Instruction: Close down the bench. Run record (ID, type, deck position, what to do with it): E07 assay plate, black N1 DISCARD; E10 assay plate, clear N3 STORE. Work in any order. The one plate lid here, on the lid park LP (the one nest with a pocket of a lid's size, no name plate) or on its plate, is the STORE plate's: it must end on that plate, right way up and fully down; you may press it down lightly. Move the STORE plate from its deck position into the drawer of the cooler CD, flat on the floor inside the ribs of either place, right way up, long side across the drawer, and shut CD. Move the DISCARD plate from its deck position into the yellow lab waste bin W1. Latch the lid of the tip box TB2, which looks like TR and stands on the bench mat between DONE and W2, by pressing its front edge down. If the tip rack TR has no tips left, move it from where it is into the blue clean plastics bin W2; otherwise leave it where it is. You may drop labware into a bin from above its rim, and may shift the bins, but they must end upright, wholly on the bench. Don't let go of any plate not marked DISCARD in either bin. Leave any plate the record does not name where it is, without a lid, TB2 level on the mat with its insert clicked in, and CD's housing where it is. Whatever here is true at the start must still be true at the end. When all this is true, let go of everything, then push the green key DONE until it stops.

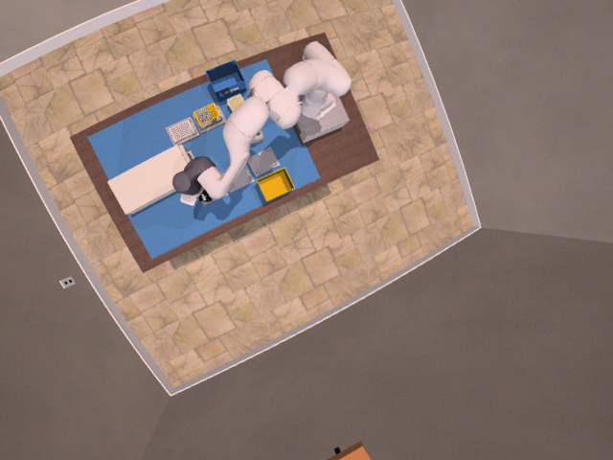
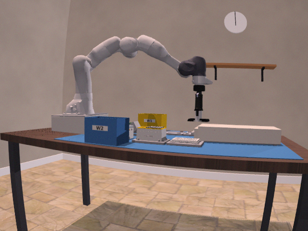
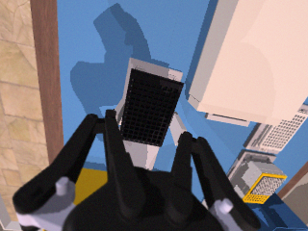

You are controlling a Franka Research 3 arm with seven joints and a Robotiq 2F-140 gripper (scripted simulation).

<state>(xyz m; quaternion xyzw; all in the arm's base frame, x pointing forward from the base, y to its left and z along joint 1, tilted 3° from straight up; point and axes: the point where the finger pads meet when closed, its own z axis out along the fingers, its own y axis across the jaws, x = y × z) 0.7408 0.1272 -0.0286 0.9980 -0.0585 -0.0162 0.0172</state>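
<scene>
Now: hand 110 mm above the nest N1. From my hand the other things lie so: grey nest N3: 170 mm behind, 110 mm below, 10 mm to the left; then white plate lid: 200 mm to the right, 100 mm ahead, 90 mm below; then black plate: 20 mm below.
</scene>
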